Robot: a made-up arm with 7 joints.
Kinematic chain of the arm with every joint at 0, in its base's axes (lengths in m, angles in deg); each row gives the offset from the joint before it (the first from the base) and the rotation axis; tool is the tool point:
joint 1: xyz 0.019 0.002 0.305 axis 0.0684 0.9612 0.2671
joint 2: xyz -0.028 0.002 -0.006 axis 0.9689 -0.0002 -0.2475
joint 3: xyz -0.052 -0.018 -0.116 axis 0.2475 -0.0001 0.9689
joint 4: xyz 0.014 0.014 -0.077 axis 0.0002 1 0
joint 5: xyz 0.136 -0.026 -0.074 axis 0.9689 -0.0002 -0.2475
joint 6: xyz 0.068 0.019 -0.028 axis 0.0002 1 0
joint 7: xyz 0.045 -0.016 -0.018 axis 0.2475 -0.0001 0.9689
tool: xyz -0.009 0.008 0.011
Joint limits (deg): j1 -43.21..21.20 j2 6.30..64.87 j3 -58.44..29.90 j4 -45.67..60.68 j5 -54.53..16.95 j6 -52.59..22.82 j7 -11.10..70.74
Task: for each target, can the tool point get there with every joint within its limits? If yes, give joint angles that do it. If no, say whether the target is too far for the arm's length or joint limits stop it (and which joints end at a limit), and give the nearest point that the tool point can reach.
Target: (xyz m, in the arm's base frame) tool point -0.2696 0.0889 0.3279
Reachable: no: joint limits stop it (at a limit: joint 1, joint 2, joint 3, joint 4, joint 5, joint 6, joint 7) | nearest point -0.0642 -0.0534 0.0927 | short by 0.343 m
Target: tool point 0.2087 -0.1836 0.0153
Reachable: yes | joints -26.73 11.73 -42.65 4.98 -25.34 16.13 30.07
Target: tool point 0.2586 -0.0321 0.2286
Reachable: yes | joints -24.83 23.93 -5.52 -34.80 -8.70 6.70 4.29
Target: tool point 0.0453 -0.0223 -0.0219
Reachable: yes | joints 3.60 54.33 -51.37 -21.77 9.36 4.56 56.22
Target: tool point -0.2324 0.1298 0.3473
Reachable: no: joint limits stop it (at a limit: joint 1, joint 2, joint 3, joint 4, joint 5, joint 6) | nearest point -0.1894 0.3149 0.0526 | short by 0.351 m
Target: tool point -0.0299 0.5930 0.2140
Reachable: no: too far | nearest point -0.0436 0.4280 0.1625 | short by 0.173 m
